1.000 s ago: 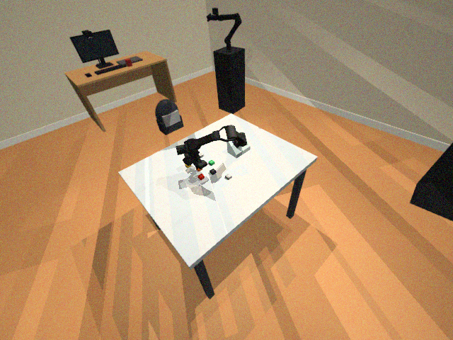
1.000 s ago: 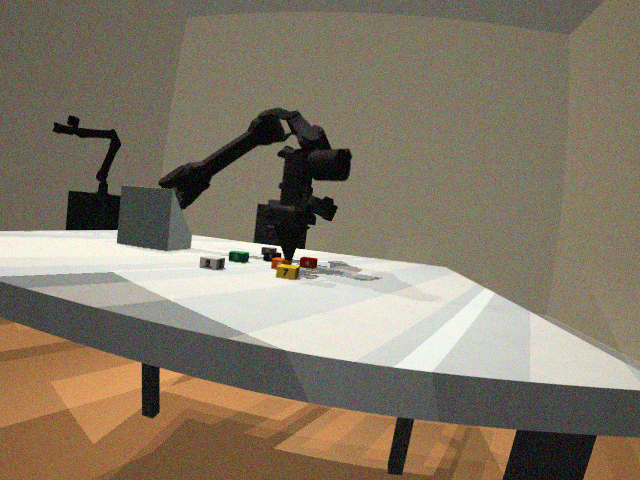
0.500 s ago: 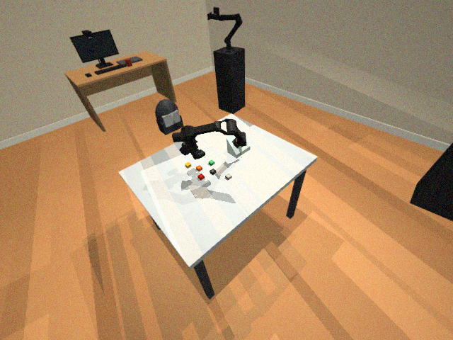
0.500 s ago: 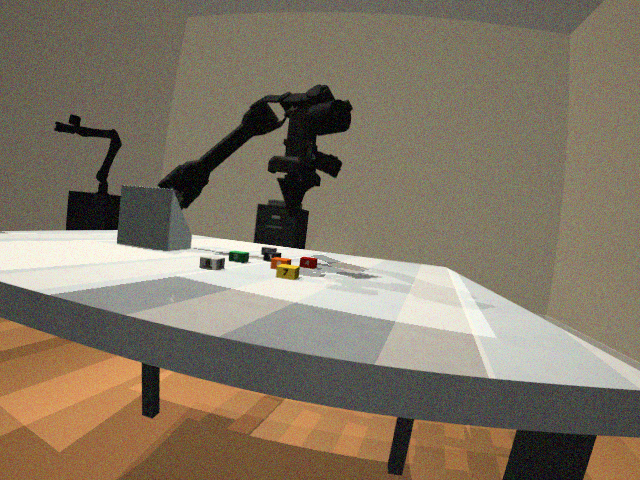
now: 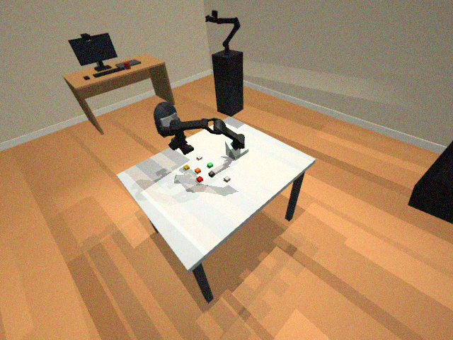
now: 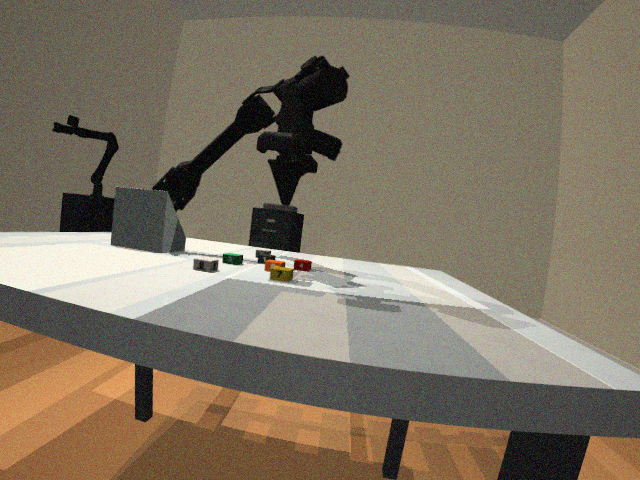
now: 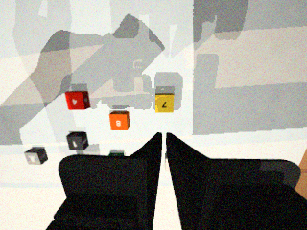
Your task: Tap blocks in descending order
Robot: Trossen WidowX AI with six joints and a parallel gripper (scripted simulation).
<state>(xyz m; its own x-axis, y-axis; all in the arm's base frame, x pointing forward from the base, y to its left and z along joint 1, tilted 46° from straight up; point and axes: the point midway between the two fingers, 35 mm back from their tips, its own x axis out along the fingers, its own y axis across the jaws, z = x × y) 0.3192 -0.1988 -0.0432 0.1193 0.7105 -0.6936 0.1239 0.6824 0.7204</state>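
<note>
My gripper tip is 10 mm short of the yellow block, 10 mm to the left of it and 120 mm above it. Round my gripper tip: orange block: 20 mm behind, 80 mm to the left, 120 mm below; then white block: 120 mm behind, 10 mm to the right, 120 mm below; then red block: 30 mm ahead, 150 mm to the left, 120 mm below.
</note>
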